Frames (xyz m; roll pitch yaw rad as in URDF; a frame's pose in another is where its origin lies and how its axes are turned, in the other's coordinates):
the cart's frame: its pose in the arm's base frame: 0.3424 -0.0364 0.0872 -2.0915 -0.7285 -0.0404
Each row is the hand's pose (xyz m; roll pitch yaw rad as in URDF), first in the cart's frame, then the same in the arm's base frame.
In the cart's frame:
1: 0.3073 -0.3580 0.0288 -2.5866 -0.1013 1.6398
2: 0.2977 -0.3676 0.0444 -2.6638 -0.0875 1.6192
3: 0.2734 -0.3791 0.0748 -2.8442 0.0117 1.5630
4: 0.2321 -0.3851 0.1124 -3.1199 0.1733 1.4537
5: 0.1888 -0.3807 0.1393 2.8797 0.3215 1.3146
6: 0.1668 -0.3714 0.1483 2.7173 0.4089 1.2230
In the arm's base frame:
1: 0.3827 0.1652 0.5128 1.6757 0.8120 -0.6716
2: 0.3759 0.1838 0.5069 1.5930 0.7875 -0.6765
3: 0.3625 0.2165 0.4868 1.3542 0.6915 -0.7598
4: 0.3421 0.2529 0.4493 1.0314 0.5151 -0.8604
5: 0.3221 0.2749 0.4076 0.7577 0.3223 -0.9198
6: 0.3142 0.2784 0.3836 0.6197 0.2040 -0.9519

